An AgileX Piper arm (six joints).
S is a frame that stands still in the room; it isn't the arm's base.
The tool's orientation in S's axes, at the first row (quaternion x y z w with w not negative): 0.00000 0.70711 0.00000 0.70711
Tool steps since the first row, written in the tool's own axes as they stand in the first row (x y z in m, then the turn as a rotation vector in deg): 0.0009 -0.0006 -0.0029 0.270 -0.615 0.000; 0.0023 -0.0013 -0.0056 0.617 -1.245 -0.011; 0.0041 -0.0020 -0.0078 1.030 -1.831 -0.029; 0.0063 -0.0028 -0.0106 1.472 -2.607 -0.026; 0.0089 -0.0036 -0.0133 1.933 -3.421 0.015; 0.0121 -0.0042 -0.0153 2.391 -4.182 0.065; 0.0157 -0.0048 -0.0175 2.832 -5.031 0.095; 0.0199 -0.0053 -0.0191 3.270 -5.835 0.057; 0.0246 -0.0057 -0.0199 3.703 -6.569 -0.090; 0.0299 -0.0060 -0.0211 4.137 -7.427 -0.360; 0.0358 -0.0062 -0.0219 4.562 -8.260 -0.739; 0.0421 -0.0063 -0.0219 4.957 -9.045 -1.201; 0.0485 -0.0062 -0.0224 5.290 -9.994 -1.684
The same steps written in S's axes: -0.0029 -0.0006 -0.0009 0.000 -0.615 -0.270; -0.0056 -0.0013 -0.0023 -0.011 -1.245 -0.617; -0.0078 -0.0020 -0.0041 -0.029 -1.831 -1.030; -0.0106 -0.0028 -0.0063 -0.026 -2.607 -1.472; -0.0133 -0.0036 -0.0089 0.015 -3.421 -1.933; -0.0153 -0.0042 -0.0121 0.065 -4.182 -2.391; -0.0175 -0.0048 -0.0157 0.095 -5.031 -2.832; -0.0191 -0.0053 -0.0199 0.057 -5.835 -3.270; -0.0199 -0.0057 -0.0246 -0.090 -6.569 -3.703; -0.0211 -0.0060 -0.0299 -0.360 -7.427 -4.137; -0.0219 -0.0062 -0.0358 -0.739 -8.260 -4.562; -0.0219 -0.0063 -0.0421 -1.201 -9.045 -4.957; -0.0224 -0.0062 -0.0485 -1.684 -9.994 -5.290
